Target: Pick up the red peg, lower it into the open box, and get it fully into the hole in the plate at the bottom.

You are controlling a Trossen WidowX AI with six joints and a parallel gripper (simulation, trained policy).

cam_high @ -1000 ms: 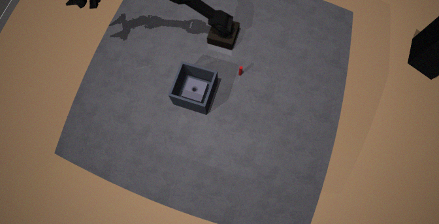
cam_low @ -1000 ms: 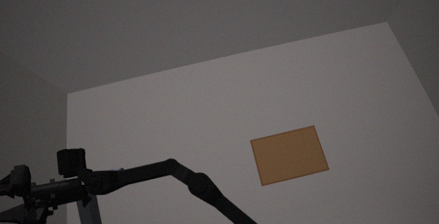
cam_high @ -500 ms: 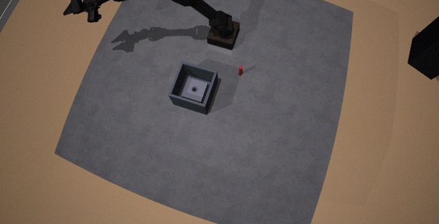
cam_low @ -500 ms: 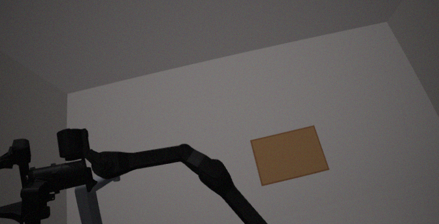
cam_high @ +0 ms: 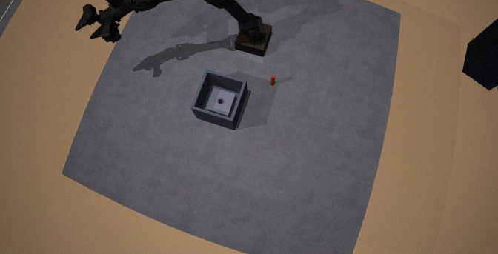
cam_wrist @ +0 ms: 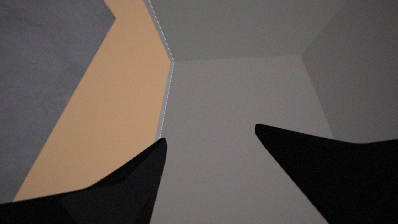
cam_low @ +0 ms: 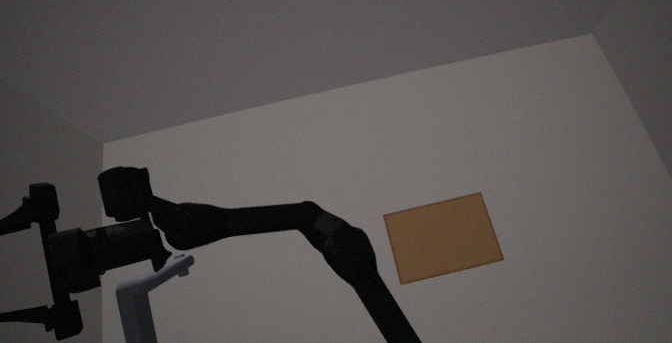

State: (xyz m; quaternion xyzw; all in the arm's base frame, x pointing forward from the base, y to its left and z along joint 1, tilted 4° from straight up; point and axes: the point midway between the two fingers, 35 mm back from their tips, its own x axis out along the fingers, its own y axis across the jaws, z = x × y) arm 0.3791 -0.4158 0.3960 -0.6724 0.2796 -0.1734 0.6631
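My gripper tip is now 60 cm to the right of the red peg, 38 cm above it and 29 cm past it. Also, from my gripper tip: plate 47 cm to the left, 37 cm below, 11 cm behind.
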